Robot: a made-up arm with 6 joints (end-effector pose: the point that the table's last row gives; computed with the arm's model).
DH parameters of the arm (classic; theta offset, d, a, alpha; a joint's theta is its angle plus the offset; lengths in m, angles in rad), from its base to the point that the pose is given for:
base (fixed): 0.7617 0 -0.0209 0
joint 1: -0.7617 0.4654 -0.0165 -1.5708
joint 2: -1.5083 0 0.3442 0
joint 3: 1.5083 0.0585 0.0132 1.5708
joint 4: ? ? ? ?
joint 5: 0 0.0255 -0.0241 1.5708
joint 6: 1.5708 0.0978 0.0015 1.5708
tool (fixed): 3.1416 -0.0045 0 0
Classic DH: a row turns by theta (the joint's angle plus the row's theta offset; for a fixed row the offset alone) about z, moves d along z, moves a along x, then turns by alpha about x.
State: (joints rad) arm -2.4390 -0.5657 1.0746 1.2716 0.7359 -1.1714
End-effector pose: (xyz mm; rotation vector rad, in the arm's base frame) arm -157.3 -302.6 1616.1 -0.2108 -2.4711 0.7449
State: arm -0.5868 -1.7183 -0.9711 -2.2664 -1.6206 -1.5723
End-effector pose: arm -636.4 520.2 -297.0 -2.3408 0.2238 -1.6071
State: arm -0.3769 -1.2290 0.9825 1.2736 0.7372 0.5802
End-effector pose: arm -494.0 307.8 1550.0 -2.2266 0.3311 0.0264
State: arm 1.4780 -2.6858 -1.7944 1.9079 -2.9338 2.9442
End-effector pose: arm -26.3 569.6 -1.0 -0.0933 -1.0028 0.1761
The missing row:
joint 4: 0 0.8852 0.0159 -1.5708
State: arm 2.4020 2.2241 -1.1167 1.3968 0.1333 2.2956
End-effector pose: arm -890.1 690.6 685.6 -0.7447 0.1819 -1.9728
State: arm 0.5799 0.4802 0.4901 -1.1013 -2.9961 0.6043
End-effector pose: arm 660.6 479.1 1163.4 -0.5600 -1.6937 -1.2782
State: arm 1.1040 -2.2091 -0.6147 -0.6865 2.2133 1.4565
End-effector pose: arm -324.1 -615.8 -492.2 -0.5327 -1.2415 0.8636
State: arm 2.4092 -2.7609 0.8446 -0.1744 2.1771 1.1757
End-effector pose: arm 694.3 -734.0 -14.5 -1.1611 -1.4460 1.8201
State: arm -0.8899 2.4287 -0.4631 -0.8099 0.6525 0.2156
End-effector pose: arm 688.8 -822.1 -248.5 0.4583 -2.0374 -0.8073
